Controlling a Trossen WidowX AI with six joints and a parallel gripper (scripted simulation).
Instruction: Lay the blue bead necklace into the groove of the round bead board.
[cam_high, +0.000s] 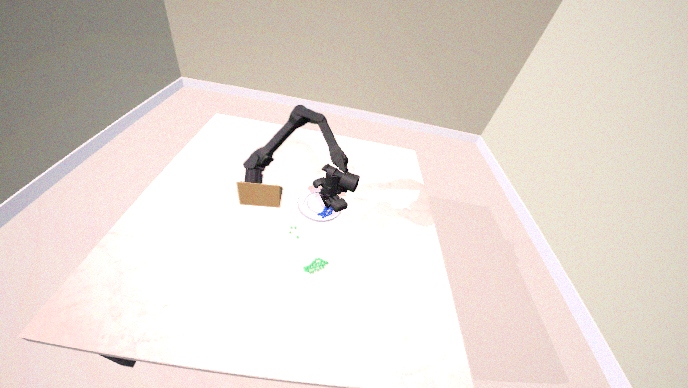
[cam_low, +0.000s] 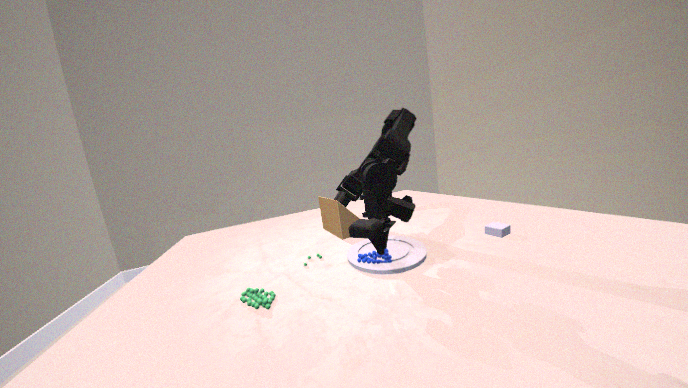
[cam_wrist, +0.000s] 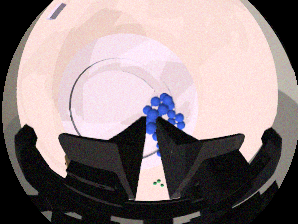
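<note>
The round white bead board lies 30 mm to the left of my gripper tip, 30 mm behind it and 10 mm below it. From my gripper tip the other things lie so: small grey block 320 mm to the left, 80 mm ahead, 10 mm below.
</note>
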